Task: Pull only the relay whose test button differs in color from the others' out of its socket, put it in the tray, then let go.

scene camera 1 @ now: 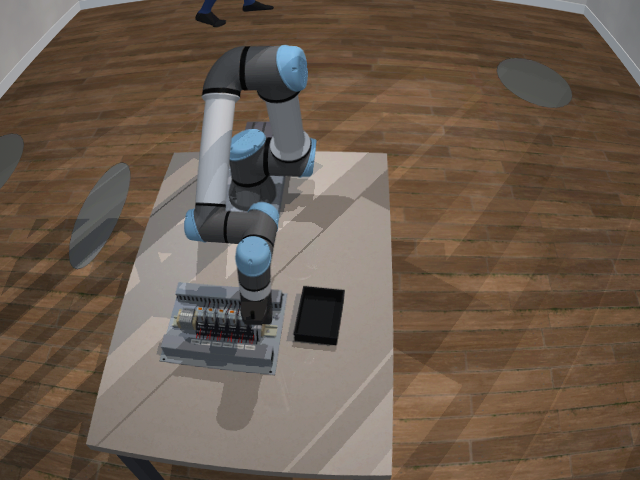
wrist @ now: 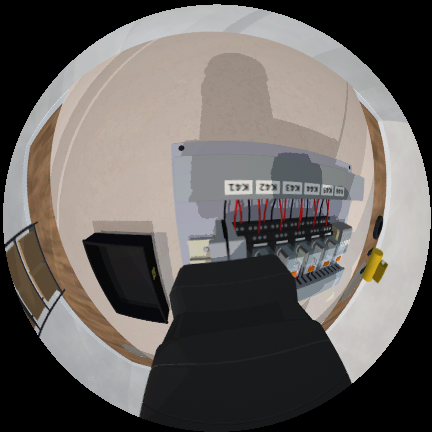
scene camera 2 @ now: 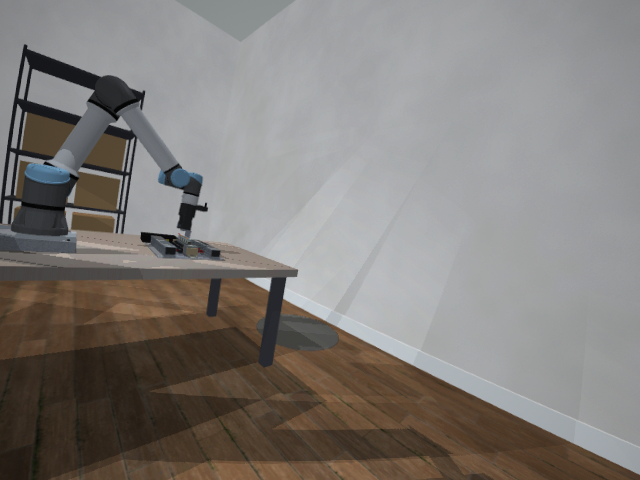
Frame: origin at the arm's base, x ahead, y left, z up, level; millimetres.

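Where they show: gripper, fingertip midpoint: (scene camera 1: pixel 257 336) (wrist: pixel 223 228); arm's base, link origin: (scene camera 1: pixel 252 195) (scene camera 2: pixel 40 231).
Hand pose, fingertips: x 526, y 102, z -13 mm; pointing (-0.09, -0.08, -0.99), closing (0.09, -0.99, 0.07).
Observation:
Things, the pixels of their top centre, and the offset from my fingertips. "spot": a spot on its surface instead. Level surfaces: height alone.
- grey duct, top centre: (wrist: pixel 314 180) (scene camera 1: pixel 214 346) (scene camera 2: pixel 204 244) dx +56, dy -104, dz +17 mm
- black tray, surface spot: (wrist: pixel 120 272) (scene camera 1: pixel 325 321) spot: dx -82, dy +169, dz -23 mm
- grey panel, surface spot: (scene camera 1: pixel 276 361) spot: dx +57, dy +54, dz -23 mm
- table, surface height: dz -26 mm
- slotted duct, top centre: (wrist: pixel 288 299) (scene camera 1: pixel 226 292) (scene camera 2: pixel 162 240) dx -128, dy -105, dz +17 mm
- pale terminal block, top centre: (wrist: pixel 344 242) (scene camera 1: pixel 186 314) (scene camera 2: pixel 191 245) dx -35, dy -202, dz +21 mm
My gripper (scene camera 2: pixel 186 234) (wrist: pixel 223 228) points down at the K41 end of the relay row and is shut on a relay, mostly hidden behind the gripper body; I cannot tell its button colour or how far it sits out of its socket. Several relays (scene camera 1: pixel 221 315) (wrist: pixel 311 262) stand upright in black sockets with red and black wires. Four of them show orange test buttons; the K42 relay's button is hidden in the wrist view. The labels K41 to K46 run along the grey duct (scene camera 1: pixel 217 353) (wrist: pixel 210 175). The black tray (scene camera 1: pixel 318 315) (wrist: pixel 120 272) is beside the panel and looks empty.
The grey panel (scene camera 1: pixel 276 361) (wrist: pixel 181 200) lies on the table (scene camera 1: pixel 336 403) (scene camera 2: pixel 248 262). A slotted duct (scene camera 1: pixel 206 290) runs behind the relays, and a pale terminal block (scene camera 1: pixel 185 317) (wrist: pixel 343 237) stands at the row's far end. A shelf rack (scene camera 2: pixel 18 100) stands behind the arm.

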